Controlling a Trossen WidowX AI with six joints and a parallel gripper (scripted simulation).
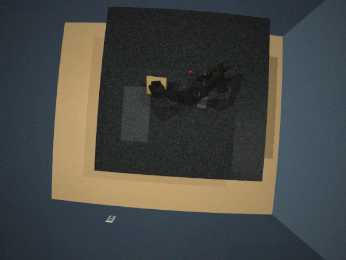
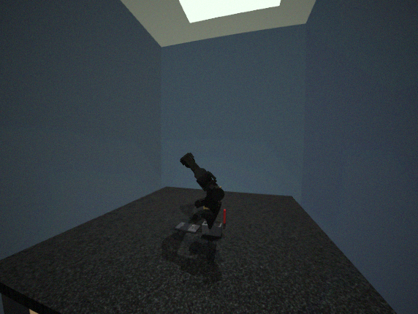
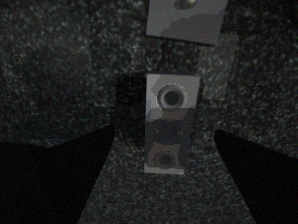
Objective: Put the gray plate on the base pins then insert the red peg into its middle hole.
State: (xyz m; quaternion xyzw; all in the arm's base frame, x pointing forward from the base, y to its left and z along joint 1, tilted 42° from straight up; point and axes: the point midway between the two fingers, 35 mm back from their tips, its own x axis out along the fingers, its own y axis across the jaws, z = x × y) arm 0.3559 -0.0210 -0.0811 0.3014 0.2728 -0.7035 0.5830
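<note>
Right now the gray plate is 1 cm below my gripper tip. The rest, counted from my gripper tip: red peg 12 cm behind, 6 cm to the left, 1 cm below.
</note>
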